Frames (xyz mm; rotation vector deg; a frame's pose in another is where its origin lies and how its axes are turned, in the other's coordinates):
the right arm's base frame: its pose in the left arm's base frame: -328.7 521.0 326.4 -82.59 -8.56 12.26
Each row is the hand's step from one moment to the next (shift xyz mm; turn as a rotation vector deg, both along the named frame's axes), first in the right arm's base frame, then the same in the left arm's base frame.
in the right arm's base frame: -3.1 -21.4 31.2 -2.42 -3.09 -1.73
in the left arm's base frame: -9.0 26.9 25.2 -1.78 -2.59 2.91
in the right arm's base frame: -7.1 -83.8 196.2 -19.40 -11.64 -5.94
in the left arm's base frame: -47.4 178.1 107.8 -16.84 -11.63 11.33
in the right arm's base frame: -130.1 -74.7 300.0 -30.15 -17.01 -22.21
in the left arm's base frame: -191.2 250.4 115.1 -23.24 -30.48 14.92
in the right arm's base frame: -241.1 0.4 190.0 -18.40 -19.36 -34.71
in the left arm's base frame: -278.0 126.8 29.9 -8.82 -40.05 15.37
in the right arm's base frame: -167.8 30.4 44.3 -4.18 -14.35 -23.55
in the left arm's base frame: -174.9 6.8 -20.1 2.15 -25.36 11.41
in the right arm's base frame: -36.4 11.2 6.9 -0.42 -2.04 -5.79
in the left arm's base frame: -37.6 -0.6 -9.3 1.04 -5.92 1.31
